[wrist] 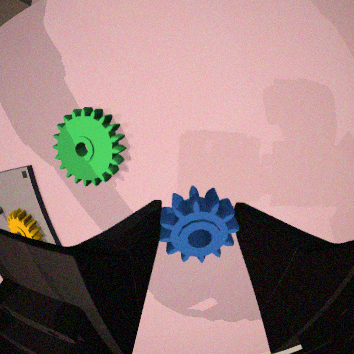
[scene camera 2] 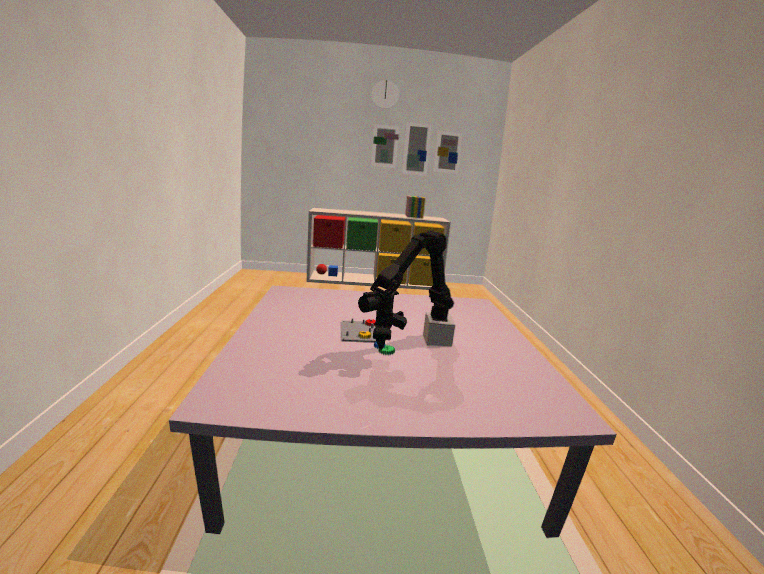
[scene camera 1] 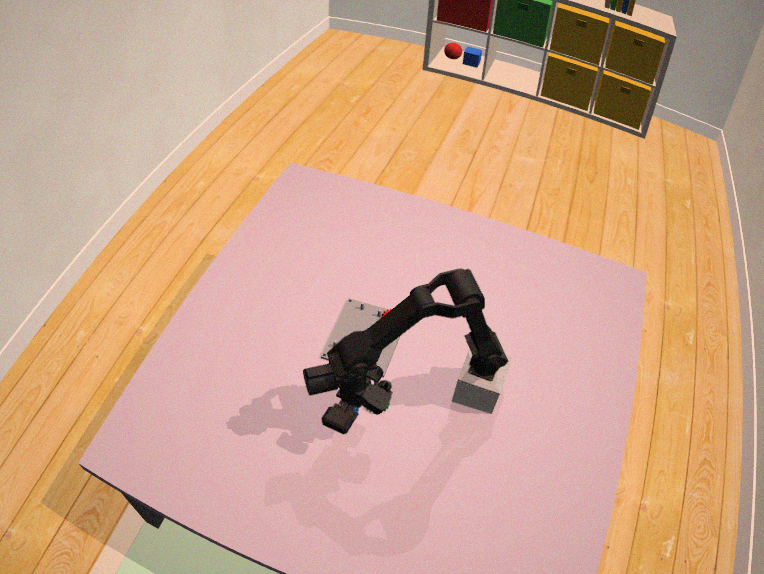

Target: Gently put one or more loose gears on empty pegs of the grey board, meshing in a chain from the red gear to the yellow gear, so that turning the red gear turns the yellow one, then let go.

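Observation:
My gripper is shut on the blue gear, which sits between the fingertips above the table, its hub facing the wrist camera. The green gear lies loose on the table, left of the fingers in the wrist view; the arm hides it in scene camera 1. The grey board carries the red gear, the yellow gear and bare pegs. The arm hides part of the board.
The arm's grey base block stands on the pink table, right of the board. The arm arches over the board's right part in scene camera 1. A shelf unit stands against the far wall.

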